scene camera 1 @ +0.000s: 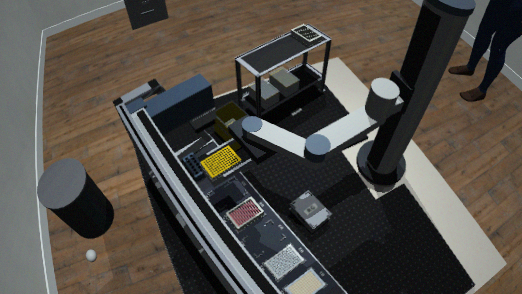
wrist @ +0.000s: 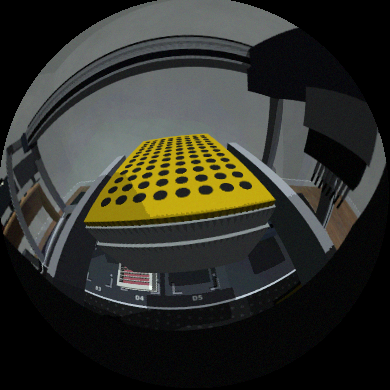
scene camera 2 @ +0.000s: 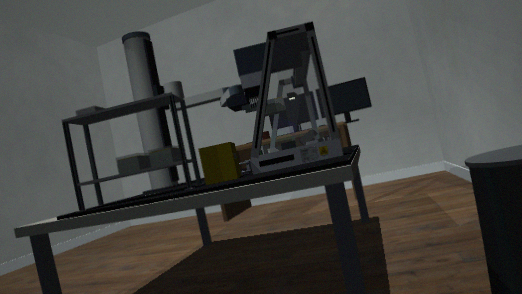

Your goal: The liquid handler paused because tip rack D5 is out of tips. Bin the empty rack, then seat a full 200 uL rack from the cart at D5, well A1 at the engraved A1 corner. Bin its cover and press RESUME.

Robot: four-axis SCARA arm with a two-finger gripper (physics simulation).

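Frame: origin at the arm's base, x back, y right, z up, level; centimetres.
Seen in the pictures: gripper, between the fingertips: [scene camera 1: 215, 166] [wrist: 175, 155] [scene camera 2: 275, 102]; arm's base, origin of its link: [scene camera 1: 381, 163].
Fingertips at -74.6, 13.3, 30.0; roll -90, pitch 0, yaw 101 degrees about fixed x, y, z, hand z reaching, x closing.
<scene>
Pixels of each thing's middle, then the offset from my fingertips to it, as dx, dy, dz. "pt": a spot on its surface instead.
- Slot D5, a spot on its surface: [wrist: 190, 280] pt +6.7, +0.5, -22.9
- yellow waste bin, middle of its body: [scene camera 2: 221, 163] [scene camera 1: 233, 125] +18.6, +31.9, -22.0
- red-filled plate, middle of its body: [wrist: 137, 262] [scene camera 1: 244, 214] +4.9, -11.7, -21.4
- blue tube rack, a spot on its surface: [scene camera 1: 192, 165] pt -6.4, +17.5, -19.6
- grey box, middle of its body: [scene camera 1: 310, 211] +30.0, -20.5, -25.9
My gripper [scene camera 1: 222, 161] [scene camera 2: 270, 104] [wrist: 175, 155] is shut on the empty yellow-topped tip rack, gripping its two long sides. The rack [scene camera 1: 215, 165] [scene camera 2: 276, 104] [wrist: 200, 212] is roughly level and raised above the deck. Slot D5 [scene camera 1: 225, 192] [wrist: 190, 280] shows bare below it. The yellow waste bin [scene camera 1: 226, 111] [scene camera 2: 220, 164] stands between the handler and the cart [scene camera 1: 258, 97] [scene camera 2: 125, 107]. Two box-shaped racks [scene camera 1: 284, 81] [scene camera 1: 266, 93] sit on the cart's lower shelf; their tops are too dim to identify. Another rack [scene camera 1: 306, 33] [scene camera 2: 90, 110] is on the top shelf. RESUME cannot be made out.
A red-filled plate [scene camera 1: 245, 213] [wrist: 135, 279] sits at D4. The handler's pipette head [scene camera 1: 180, 100] [wrist: 335, 145] stands near the rack's right side in the wrist view. A blue tube rack [scene camera 1: 192, 165] is beside the held rack. A grey box [scene camera 1: 310, 210] stands before the deck.
</scene>
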